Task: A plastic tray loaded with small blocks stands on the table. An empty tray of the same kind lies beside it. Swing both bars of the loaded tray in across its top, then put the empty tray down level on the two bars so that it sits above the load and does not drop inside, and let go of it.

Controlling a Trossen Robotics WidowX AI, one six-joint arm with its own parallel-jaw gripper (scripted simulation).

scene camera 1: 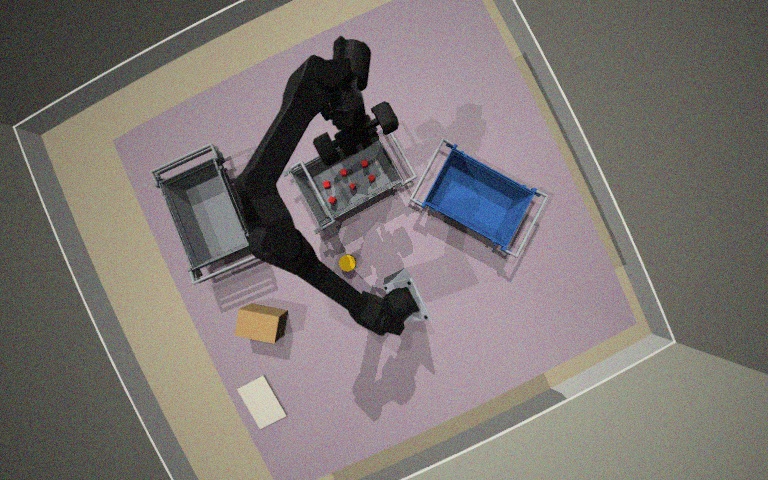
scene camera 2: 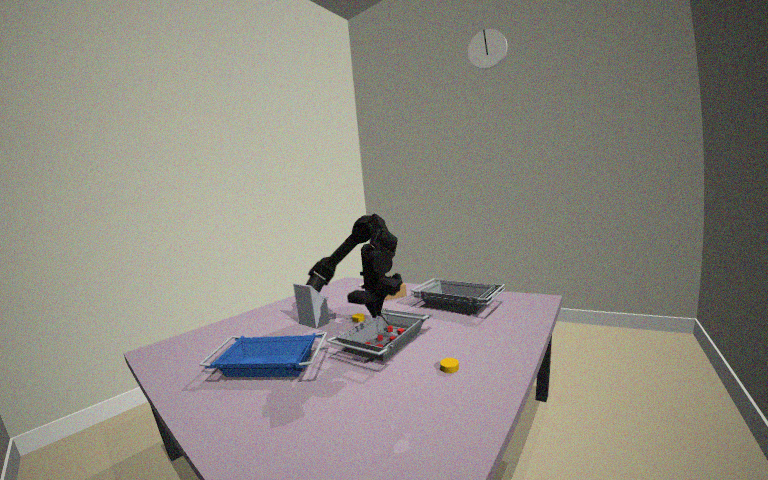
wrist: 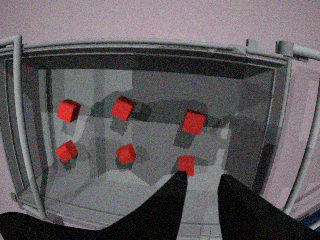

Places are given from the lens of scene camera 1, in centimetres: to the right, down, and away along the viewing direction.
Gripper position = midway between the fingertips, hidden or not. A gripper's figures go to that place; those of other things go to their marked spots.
my gripper (scene camera 1: 360,149): -6, -24, 57
blue tray (scene camera 1: 487,202): 32, -12, 69
